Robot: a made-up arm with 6 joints. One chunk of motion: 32 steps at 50 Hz.
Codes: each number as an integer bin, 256 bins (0 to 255) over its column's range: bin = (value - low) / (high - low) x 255, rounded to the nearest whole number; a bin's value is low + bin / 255 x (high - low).
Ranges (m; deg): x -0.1..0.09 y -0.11..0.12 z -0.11..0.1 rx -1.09..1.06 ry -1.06..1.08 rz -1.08..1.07
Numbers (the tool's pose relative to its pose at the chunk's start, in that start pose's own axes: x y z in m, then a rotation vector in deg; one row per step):
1: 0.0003 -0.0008 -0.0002 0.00 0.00 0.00
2: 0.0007 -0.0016 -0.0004 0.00 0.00 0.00
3: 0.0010 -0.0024 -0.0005 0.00 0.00 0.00
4: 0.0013 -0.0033 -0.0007 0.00 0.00 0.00
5: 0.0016 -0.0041 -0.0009 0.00 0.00 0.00
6: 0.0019 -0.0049 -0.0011 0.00 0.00 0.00
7: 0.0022 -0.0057 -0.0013 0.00 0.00 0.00
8: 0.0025 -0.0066 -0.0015 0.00 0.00 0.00
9: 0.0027 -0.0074 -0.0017 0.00 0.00 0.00
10: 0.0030 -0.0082 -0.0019 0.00 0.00 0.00
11: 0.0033 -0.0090 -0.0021 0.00 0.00 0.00
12: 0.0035 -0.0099 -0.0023 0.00 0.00 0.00
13: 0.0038 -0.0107 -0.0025 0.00 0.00 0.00
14: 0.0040 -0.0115 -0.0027 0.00 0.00 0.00
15: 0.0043 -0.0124 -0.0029 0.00 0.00 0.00
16: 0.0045 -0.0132 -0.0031 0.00 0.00 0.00
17: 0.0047 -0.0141 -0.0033 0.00 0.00 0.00
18: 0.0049 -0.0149 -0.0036 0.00 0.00 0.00
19: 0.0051 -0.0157 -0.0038 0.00 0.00 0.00
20: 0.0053 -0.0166 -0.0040 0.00 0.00 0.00
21: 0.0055 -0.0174 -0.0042 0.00 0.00 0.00
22: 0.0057 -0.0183 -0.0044 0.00 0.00 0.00
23: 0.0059 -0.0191 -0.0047 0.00 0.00 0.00
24: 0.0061 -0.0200 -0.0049 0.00 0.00 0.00
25: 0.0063 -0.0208 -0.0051 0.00 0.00 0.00
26: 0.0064 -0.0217 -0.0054 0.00 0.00 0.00
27: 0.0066 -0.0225 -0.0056 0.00 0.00 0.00
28: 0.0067 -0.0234 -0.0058 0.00 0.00 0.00
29: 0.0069 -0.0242 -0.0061 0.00 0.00 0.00
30: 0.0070 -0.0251 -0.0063 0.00 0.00 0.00
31: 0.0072 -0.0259 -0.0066 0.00 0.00 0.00
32: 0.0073 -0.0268 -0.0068 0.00 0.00 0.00
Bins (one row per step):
1: 135 121 133 129 126 128
2: 135 120 133 129 126 128
3: 136 119 133 129 126 128
4: 136 118 133 129 126 128
5: 136 117 132 129 126 128
6: 137 117 132 129 126 128
7: 137 116 132 129 126 128
8: 138 115 132 129 126 128
9: 138 114 132 129 126 128
10: 138 113 131 129 126 128
11: 139 112 131 129 126 128
12: 139 111 131 129 126 128
13: 139 110 131 129 126 128
14: 140 109 130 129 126 128
15: 140 108 130 129 126 128
16: 140 107 130 129 126 128
17: 141 106 130 129 126 128
18: 141 105 129 129 126 128
19: 141 105 129 129 126 128
20: 141 104 129 129 126 128
21: 142 103 128 129 126 128
22: 142 102 128 129 126 128
23: 142 101 128 129 126 128
24: 142 100 128 129 126 128
25: 143 99 127 129 126 128
26: 143 98 127 129 126 128
27: 143 97 127 129 126 128
28: 143 96 127 129 126 128
29: 143 95 126 129 126 128
30: 144 94 126 129 126 128
31: 144 93 126 129 126 128
32: 144 92 125 129 126 128

